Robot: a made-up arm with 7 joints. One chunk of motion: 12 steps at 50 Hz.
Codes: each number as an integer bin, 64 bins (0 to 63) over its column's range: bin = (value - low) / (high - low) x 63, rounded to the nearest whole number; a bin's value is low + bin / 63 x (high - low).
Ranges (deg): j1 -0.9..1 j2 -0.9..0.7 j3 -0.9..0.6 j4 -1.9..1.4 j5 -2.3..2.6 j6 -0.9..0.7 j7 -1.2..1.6
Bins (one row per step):
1: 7 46 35 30 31 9 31
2: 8 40 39 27 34 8 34
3: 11 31 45 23 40 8 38
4: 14 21 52 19 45 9 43
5: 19 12 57 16 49 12 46
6: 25 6 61 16 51 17 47
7: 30 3 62 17 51 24 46
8: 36 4 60 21 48 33 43
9: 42 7 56 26 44 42 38
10: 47 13 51 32 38 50 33
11: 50 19 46 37 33 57 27
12: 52 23 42 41 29 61 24
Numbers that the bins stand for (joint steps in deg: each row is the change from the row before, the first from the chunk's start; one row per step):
1: -0.689 0.268 -0.067 -0.329 0.111 -0.671 0.178
2: -0.659 0.116 0.029 -0.486 0.344 -0.697 0.311
3: -0.568 -0.113 0.171 -0.695 0.811 -0.697 0.489
4: -0.478 -0.367 0.338 -0.905 1.200 -0.671 0.711
5: -0.327 -0.595 0.457 -1.062 1.511 -0.595 0.844
6: -0.146 -0.748 0.552 -1.062 1.667 -0.468 0.889
7: 0.005 -0.824 0.576 -1.010 1.667 -0.290 0.844
8: 0.186 -0.798 0.529 -0.800 1.433 -0.062 0.711
9: 0.367 -0.722 0.433 -0.538 1.122 0.167 0.489
10: 0.517 -0.570 0.314 -0.224 0.656 0.370 0.267
11: 0.608 -0.417 0.195 0.038 0.267 0.548 0.000
12: 0.668 -0.316 0.100 0.248 -0.044 0.649 -0.133

